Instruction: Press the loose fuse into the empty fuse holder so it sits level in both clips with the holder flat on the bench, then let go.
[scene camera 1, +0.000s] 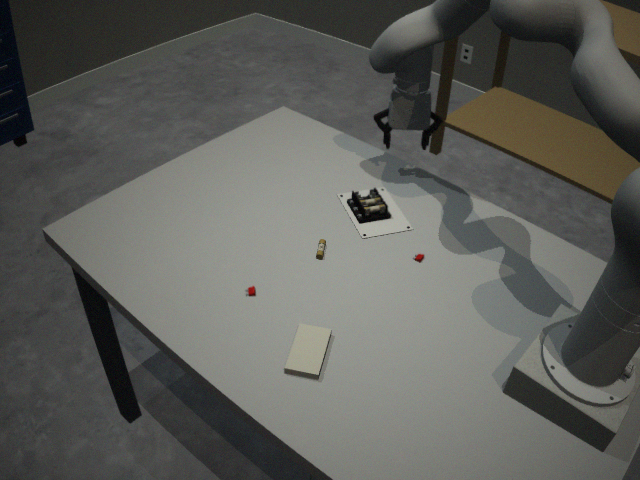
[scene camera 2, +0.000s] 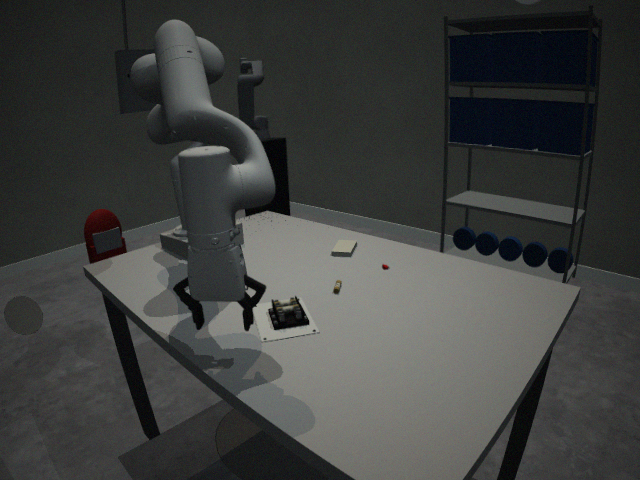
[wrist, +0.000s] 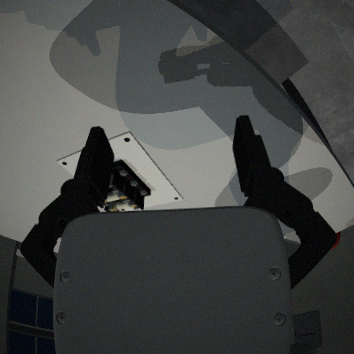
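The loose fuse (scene camera 1: 321, 249) (scene camera 2: 337, 286), a small tan cylinder with a pale band, lies on the bench beside the plate. The black fuse holder (scene camera 1: 370, 206) (scene camera 2: 288, 314) (wrist: 131, 184) stands on a white plate (scene camera 1: 386, 227) (scene camera 2: 289, 333) (wrist: 155, 175) with a hole near each corner. Tan fuses show in part of the holder; which position is empty I cannot tell. My gripper (scene camera 1: 406, 146) (scene camera 2: 223, 327) (wrist: 169, 134) is open and empty. It hangs above the bench, off to the side of the holder. In the wrist view its left finger covers part of the plate and holder.
A red piece (scene camera 1: 419, 257) lies near the plate, and another red piece (scene camera 1: 251, 291) (scene camera 2: 385, 266) lies beyond the fuse. A cream block (scene camera 1: 308, 350) (scene camera 2: 344, 248) lies flat on the bench. The arm's base block (scene camera 1: 563, 403) stands at the bench's side.
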